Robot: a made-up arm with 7 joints.
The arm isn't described. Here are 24 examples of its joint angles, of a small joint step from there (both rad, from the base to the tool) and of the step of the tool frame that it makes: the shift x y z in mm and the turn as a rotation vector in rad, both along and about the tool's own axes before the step.
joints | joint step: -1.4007 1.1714 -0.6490 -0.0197 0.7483 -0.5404 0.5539 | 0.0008 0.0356 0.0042 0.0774 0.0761 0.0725 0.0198
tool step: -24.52 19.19 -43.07 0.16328 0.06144 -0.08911
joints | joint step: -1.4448 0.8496 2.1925 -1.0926 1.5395 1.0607 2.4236 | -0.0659 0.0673 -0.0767 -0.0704 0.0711 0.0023 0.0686
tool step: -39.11 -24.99 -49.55 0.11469 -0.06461 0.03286
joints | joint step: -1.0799 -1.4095 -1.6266 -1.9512 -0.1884 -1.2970 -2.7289 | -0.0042 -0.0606 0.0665 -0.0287 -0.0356 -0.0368 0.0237
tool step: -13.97 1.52 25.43 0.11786 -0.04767 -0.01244
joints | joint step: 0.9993 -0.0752 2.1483 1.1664 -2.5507 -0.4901 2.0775 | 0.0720 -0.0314 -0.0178 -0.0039 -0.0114 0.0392 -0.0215
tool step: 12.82 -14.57 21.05 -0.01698 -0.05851 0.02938
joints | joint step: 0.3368 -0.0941 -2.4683 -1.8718 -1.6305 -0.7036 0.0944 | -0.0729 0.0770 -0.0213 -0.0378 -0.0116 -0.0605 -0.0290
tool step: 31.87 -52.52 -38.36 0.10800 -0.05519 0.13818
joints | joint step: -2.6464 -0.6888 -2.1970 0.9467 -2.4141 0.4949 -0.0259 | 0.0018 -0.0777 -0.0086 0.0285 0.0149 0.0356 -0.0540
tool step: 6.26 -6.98 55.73 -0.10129 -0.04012 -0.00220
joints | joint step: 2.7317 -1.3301 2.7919 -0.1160 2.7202 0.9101 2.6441 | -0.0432 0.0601 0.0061 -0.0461 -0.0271 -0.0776 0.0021
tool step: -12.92 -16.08 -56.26 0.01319 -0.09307 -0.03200
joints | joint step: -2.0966 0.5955 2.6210 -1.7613 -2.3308 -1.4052 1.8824 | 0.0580 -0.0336 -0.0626 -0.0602 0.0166 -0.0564 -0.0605
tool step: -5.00 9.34 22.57 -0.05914 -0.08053 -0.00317
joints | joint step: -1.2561 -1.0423 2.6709 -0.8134 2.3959 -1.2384 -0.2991 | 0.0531 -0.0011 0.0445 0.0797 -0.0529 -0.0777 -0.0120
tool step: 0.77 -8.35 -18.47 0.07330 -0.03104 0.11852
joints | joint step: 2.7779 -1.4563 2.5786 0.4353 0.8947 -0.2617 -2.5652 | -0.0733 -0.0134 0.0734 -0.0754 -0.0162 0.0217 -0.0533
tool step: -29.66 -14.07 11.50 -0.00206 0.01166 -0.02007
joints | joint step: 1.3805 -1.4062 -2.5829 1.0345 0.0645 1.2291 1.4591 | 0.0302 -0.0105 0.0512 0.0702 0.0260 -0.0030 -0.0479
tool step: -28.62 -28.70 -13.74 0.08884 -0.08346 -0.06372
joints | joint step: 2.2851 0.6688 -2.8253 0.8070 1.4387 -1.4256 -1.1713 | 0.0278 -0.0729 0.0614 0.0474 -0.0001 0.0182 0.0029
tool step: -65.60 -4.67 2.58 -0.02231 -0.08743 -0.11943
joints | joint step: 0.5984 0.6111 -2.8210 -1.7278 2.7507 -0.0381 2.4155 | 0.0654 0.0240 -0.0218 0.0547 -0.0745 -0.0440 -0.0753
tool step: -29.42 -14.98 -5.32 -0.03448 -0.18143 -0.06910
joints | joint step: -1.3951 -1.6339 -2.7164 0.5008 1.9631 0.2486 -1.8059 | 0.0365 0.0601 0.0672 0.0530 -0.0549 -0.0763 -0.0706
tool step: -4.15 0.58 49.36 -0.01043 -0.08842 -0.04815
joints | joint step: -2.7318 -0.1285 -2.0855 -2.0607 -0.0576 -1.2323 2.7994 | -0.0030 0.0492 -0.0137 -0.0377 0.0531 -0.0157 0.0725
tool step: -3.59 -19.85 -4.12 -0.11472 0.09670 -0.04555
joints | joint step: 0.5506 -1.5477 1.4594 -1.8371 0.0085 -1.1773 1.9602 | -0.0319 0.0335 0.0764 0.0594 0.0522 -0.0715 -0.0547
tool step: 29.69 23.24 12.25 0.00855 -0.11775 0.03337
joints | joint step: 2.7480 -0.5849 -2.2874 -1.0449 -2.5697 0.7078 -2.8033 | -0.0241 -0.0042 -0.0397 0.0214 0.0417 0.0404 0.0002
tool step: -8.19 4.22 3.80 -0.02137 0.02038 -0.00405
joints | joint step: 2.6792 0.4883 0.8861 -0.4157 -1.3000 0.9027 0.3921 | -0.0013 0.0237 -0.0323 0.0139 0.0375 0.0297 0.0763
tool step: -16.43 -5.53 5.81 0.00307 0.05495 -0.04419
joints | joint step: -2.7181 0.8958 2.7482 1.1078 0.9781 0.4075 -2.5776 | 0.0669 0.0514 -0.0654 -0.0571 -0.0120 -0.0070 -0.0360
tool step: -46.71 29.32 -28.63 0.09262 -0.01565 -0.05894
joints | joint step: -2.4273 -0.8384 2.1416 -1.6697 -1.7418 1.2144 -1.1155 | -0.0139 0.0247 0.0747 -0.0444 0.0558 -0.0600 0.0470
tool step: -6.56 -28.13 2.91 -0.00954 0.09306 0.00064
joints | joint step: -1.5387 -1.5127 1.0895 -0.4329 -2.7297 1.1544 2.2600 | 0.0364 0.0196 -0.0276 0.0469 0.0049 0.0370 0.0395
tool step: -8.10 -10.46 -13.68 0.00617 -0.00012 0.02892
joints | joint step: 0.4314 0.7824 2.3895 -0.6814 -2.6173 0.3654 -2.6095 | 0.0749 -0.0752 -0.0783 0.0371 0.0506 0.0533 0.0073
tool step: -34.09 46.57 -52.60 0.08255 0.03126 -0.03120
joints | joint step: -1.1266 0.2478 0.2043 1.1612 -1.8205 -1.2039 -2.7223 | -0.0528 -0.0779 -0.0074 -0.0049 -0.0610 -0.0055 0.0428
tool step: -23.14 34.06 21.17 0.02513 -0.05034 0.08675
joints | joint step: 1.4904 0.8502 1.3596 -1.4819 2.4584 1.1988 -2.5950 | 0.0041 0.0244 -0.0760 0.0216 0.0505 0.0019 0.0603
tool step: 0.56 3.07 13.43 -0.01815 0.13728 0.01313
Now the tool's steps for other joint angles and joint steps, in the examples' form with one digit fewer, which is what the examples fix.
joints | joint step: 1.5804 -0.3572 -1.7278 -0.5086 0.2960 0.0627 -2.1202 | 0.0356 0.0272 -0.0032 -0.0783 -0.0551 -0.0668 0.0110
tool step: 4.4 -0.6 -33.0 0.1274 -0.0040 -0.0457
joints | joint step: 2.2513 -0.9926 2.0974 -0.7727 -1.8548 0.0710 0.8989 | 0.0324 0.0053 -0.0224 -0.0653 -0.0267 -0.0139 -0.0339
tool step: 28.2 -12.0 -30.1 0.0612 -0.0516 0.0682
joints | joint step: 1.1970 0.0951 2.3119 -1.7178 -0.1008 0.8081 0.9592 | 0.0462 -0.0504 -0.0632 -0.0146 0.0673 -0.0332 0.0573
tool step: -22.0 16.7 8.3 -0.0574 0.1225 -0.0629
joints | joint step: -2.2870 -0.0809 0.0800 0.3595 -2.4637 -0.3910 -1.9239 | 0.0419 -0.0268 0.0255 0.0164 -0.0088 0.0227 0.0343
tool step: -12.2 6.0 11.0 -0.0300 0.0758 -0.0350
